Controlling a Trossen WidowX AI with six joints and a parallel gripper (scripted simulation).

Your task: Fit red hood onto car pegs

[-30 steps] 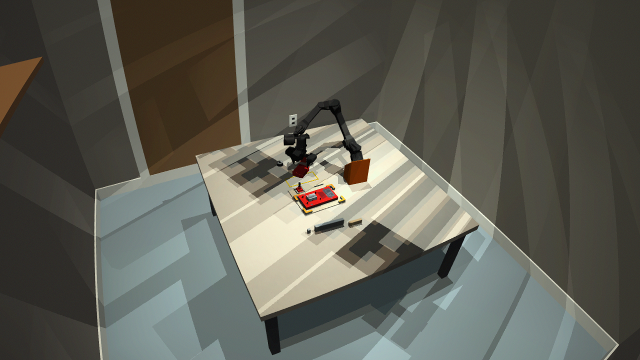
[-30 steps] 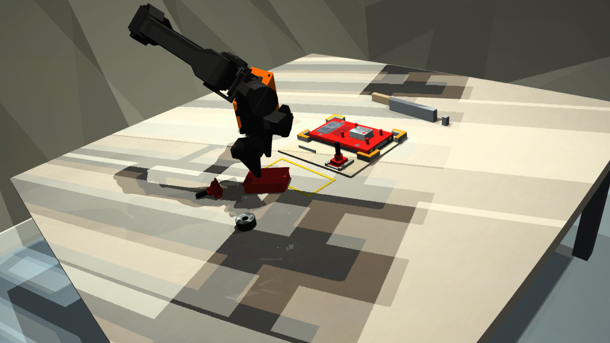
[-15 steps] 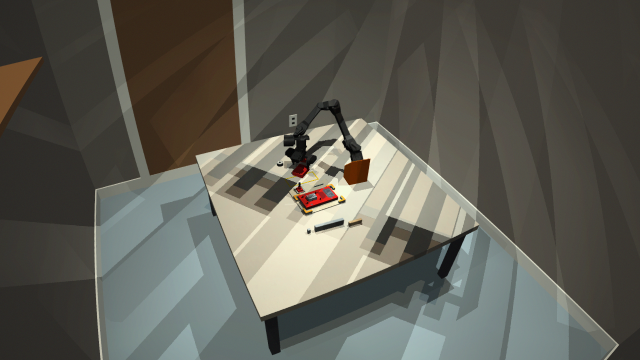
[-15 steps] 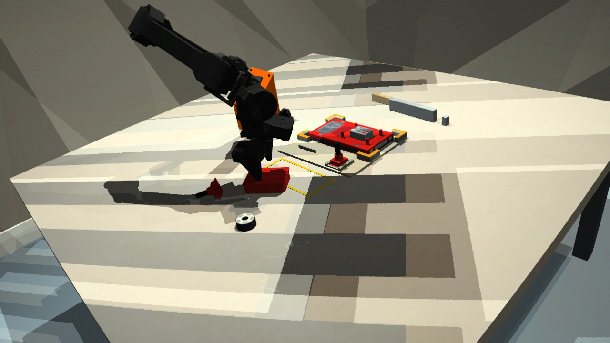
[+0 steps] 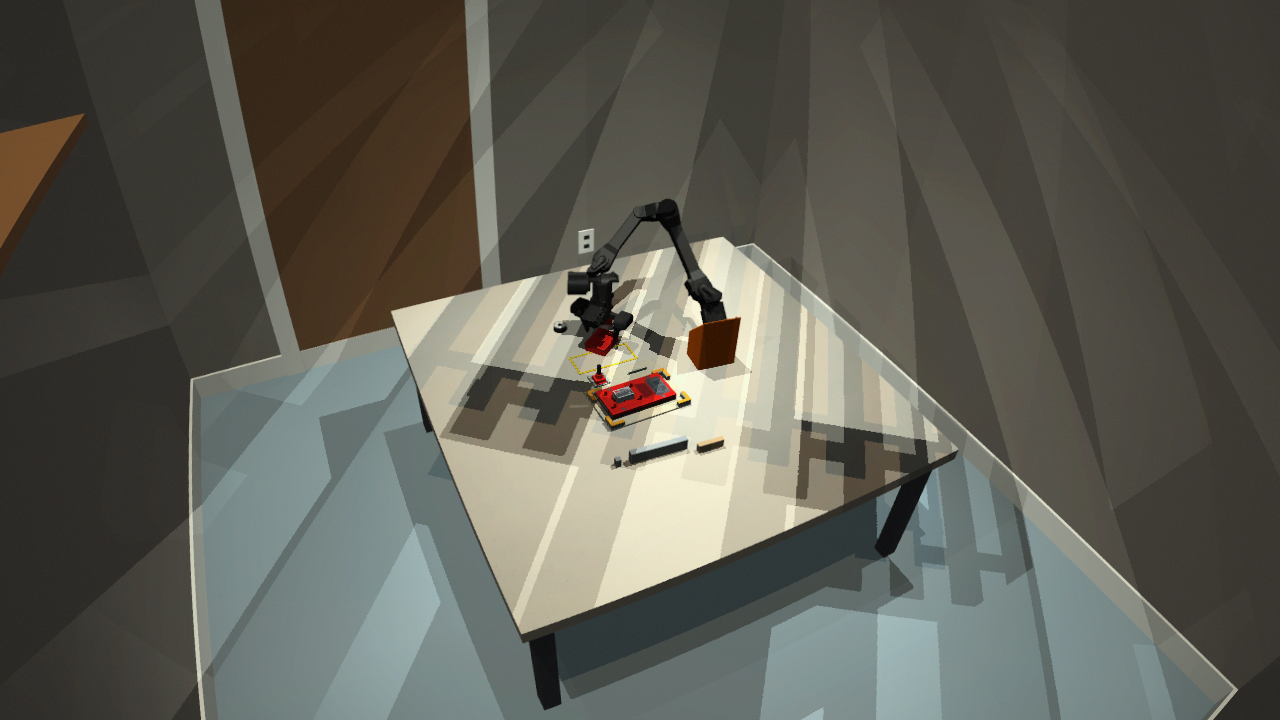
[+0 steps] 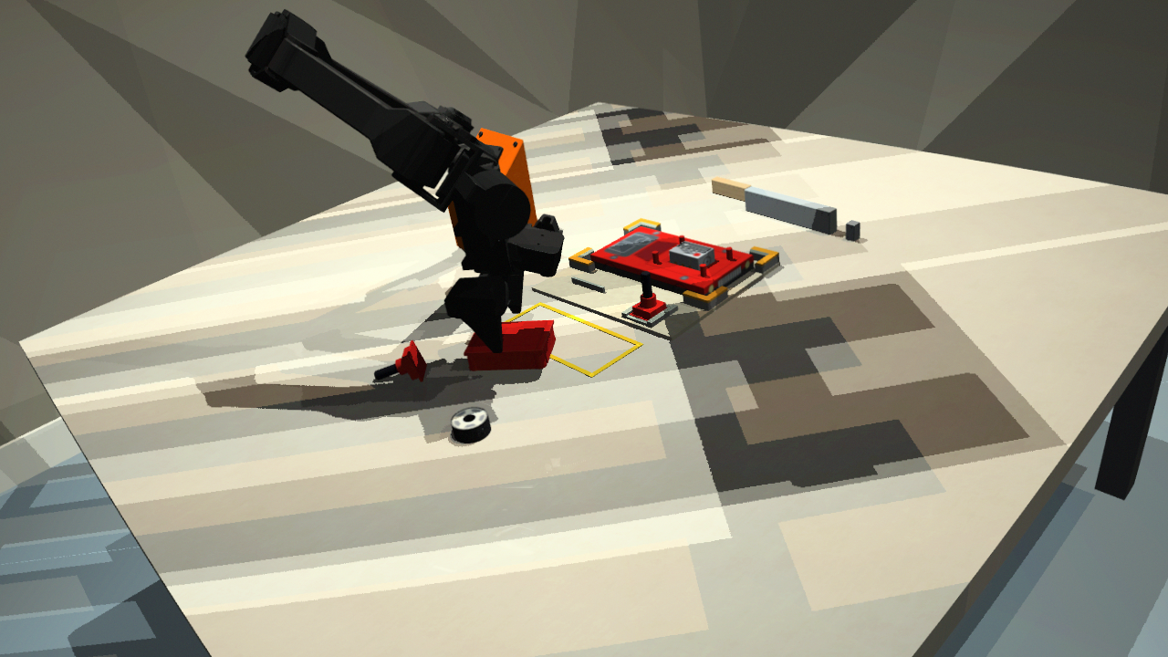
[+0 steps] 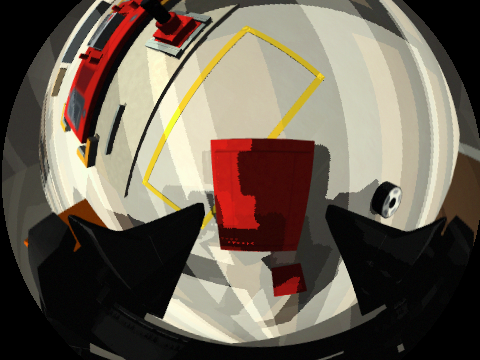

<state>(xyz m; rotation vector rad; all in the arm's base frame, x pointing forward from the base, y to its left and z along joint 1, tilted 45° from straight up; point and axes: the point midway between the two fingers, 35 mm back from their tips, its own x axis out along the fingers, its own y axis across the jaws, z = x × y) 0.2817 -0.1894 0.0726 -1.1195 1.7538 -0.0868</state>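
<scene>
Now: the red hood 20 mm below my gripper tip. Also, from my gripper tip: black wheel 120 mm to the right, 90 mm ahead, 20 mm below.
</scene>
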